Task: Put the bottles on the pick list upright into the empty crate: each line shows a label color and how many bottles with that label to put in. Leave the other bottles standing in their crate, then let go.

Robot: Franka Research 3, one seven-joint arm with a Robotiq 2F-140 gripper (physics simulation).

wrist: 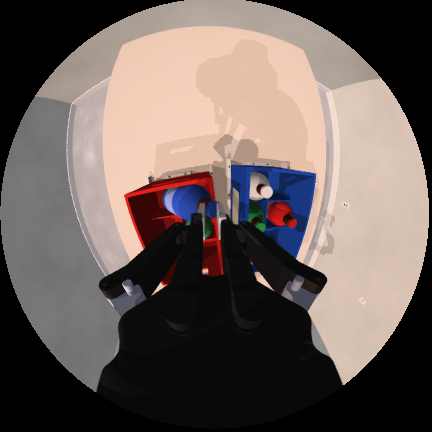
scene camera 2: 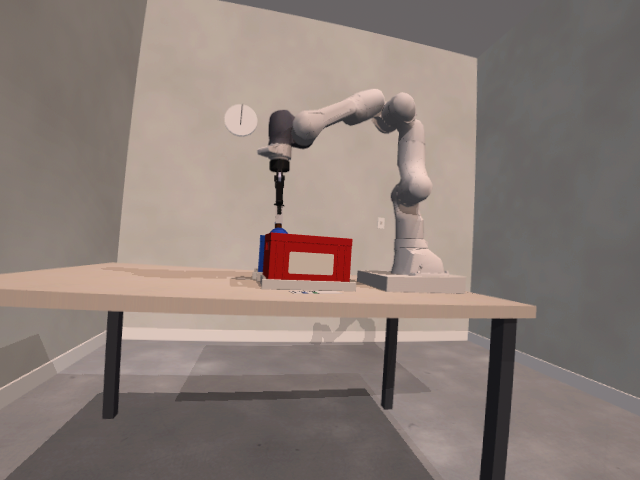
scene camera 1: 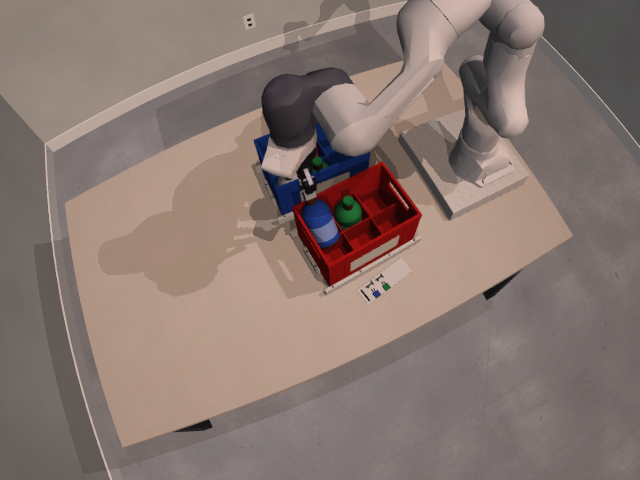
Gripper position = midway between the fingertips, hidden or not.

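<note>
There is a blue bottle (scene camera 1: 316,214) that I can see, and the wrist view has the bottle too (wrist: 183,200). I also see my gripper (wrist: 210,210).
</note>
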